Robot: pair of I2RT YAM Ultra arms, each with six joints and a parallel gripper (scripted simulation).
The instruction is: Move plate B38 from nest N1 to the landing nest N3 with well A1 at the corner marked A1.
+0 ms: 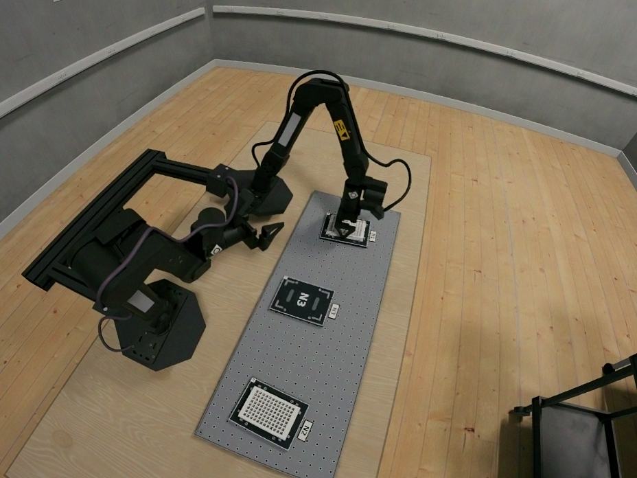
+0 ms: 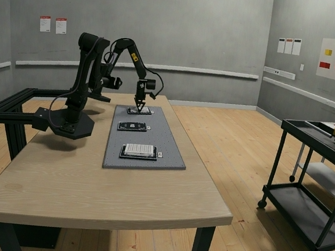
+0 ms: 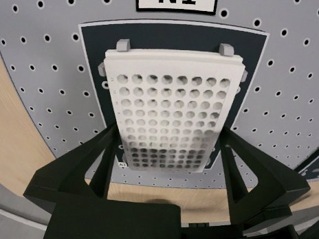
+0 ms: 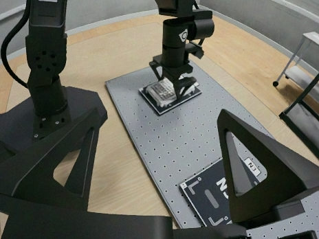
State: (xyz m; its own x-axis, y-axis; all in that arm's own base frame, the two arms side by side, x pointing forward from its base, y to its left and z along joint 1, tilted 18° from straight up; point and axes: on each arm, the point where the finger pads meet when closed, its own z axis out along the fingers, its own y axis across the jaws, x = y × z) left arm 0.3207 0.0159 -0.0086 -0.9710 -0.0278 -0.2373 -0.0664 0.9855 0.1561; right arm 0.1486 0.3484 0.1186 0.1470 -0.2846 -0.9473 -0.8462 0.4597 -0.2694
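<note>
Now: the dark nest 2 cm behind my left hand, 31 cm to the right of it and 2 cm below it.
</note>
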